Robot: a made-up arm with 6 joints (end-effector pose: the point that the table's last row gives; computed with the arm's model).
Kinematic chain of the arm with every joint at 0, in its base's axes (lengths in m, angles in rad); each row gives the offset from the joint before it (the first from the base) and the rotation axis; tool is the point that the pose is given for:
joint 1: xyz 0 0 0.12 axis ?
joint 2: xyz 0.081 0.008 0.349 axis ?
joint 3: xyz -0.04 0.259 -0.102 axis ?
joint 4: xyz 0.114 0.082 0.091 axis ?
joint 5: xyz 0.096 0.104 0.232 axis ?
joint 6: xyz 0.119 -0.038 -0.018 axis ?
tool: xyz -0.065 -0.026 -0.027
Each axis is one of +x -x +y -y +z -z.
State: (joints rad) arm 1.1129 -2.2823 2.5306 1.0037 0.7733 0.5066
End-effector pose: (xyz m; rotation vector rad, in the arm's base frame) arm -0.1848 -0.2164 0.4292 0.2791 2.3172 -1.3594
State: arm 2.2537 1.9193 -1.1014 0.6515 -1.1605 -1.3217
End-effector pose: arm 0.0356 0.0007 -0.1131 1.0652 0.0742 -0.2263
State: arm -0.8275 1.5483 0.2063 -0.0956 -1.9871 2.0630
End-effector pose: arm 0.1044 0.5012 0.0800 0.2966 0.4450 -1.2617
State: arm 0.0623 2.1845 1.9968 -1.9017 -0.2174 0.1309
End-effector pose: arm 0.0641 -0.1592 0.5979 0.2851 -0.6542 -1.4719
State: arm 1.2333 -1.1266 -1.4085 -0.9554 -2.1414 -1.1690
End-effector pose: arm 0.2979 0.2925 1.0372 2.1531 -1.1774 0.8753
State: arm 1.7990 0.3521 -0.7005 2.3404 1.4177 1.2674
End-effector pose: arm 0.2811 0.1096 0.3444 0.7780 2.0182 1.2925
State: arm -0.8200 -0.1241 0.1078 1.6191 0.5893 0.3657
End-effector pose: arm -0.3204 0.2257 0.6408 0.4619 -1.4673 -0.2907
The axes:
joint 1: -z
joint 2: -x
joint 3: -z
joint 4: -y
joint 5: -x
joint 6: -z

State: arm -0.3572 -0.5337 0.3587 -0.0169 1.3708 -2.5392
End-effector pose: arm 0.4050 0.2401 0.8150 -0.1414 1.1782 2.4550
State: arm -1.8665 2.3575 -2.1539 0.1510 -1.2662 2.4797
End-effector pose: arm 0.1832 -0.2943 -0.0009 -1.5501 -1.6540 -0.7690
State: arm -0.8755 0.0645 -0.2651 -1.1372 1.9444 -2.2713
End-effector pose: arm -0.1109 0.7360 0.3032 1.0284 -1.5730 -0.9364
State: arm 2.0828 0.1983 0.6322 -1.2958 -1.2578 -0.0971
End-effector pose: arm -0.0001 -0.4661 0.3054 -1.3798 1.0270 2.2114
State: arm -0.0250 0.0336 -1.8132 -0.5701 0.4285 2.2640
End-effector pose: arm -0.2604 0.6122 0.4607 -0.3382 -0.6369 -0.2759
